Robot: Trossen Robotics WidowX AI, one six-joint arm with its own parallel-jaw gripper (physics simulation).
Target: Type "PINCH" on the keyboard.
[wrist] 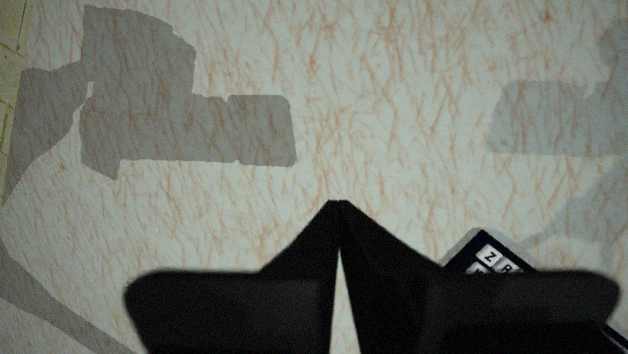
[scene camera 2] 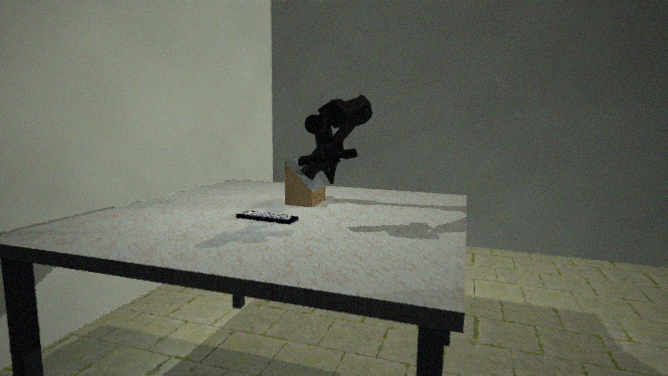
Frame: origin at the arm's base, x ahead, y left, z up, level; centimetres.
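Seen in the pictures: gripper, fingertip midpoint: (wrist: 337, 209) (scene camera 2: 331, 183); arm's base, origin of the base link: (scene camera 2: 308, 173).
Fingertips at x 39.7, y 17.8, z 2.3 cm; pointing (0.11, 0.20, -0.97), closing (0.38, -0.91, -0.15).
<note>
Offsets run from my fingertips to a thing's top centre. "pt": to the spot under its first point. Level surfaces: height alone.
A dark keyboard {pt dy -23.4, dx -4.2, dz -13.1 cm} (scene camera 2: 267, 216) with pale keys lies flat on the table. In the wrist view one corner of the keyboard {pt dy -15.3, dx -1.6, dz -13.4 cm} (wrist: 487, 241) shows at the lower right, with a Z key and part of an R key visible; the rest is hidden behind the right finger. My gripper (scene camera 2: 332, 182) (wrist: 337, 209) is shut and empty, its fingertips touching. It hangs above the table, apart from the keyboard, which lies to the right of the tips in the wrist view. The letters of the other keys cannot be read.
A wedge-shaped block (scene camera 2: 299, 190) with wood-coloured sides and a grey sloped top stands on the pale speckled table {dz -14.6 cm} (scene camera 2: 380, 270), behind the keyboard and close to the arm. Shadows of the arm fall across the table top. Walls stand behind the table.
</note>
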